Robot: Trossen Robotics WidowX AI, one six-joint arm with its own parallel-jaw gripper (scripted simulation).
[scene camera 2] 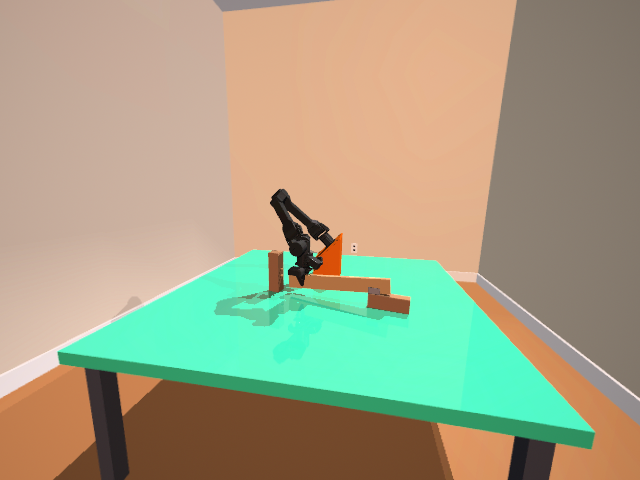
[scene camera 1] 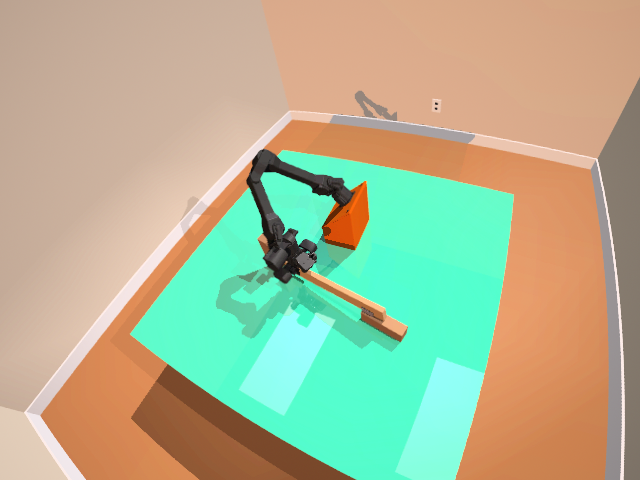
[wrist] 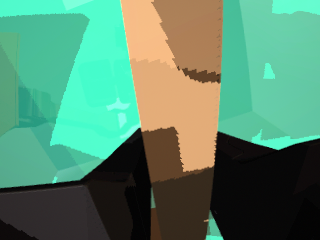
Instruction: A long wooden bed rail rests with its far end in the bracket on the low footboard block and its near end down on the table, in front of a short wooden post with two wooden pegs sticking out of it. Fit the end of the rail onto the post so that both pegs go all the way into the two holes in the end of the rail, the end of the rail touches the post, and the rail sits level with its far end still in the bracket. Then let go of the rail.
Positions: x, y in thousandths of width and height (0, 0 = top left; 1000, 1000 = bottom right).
Labels:
wooden bed rail: scene camera 2 505, 589; scene camera 1 548, 618; wrist 548, 248

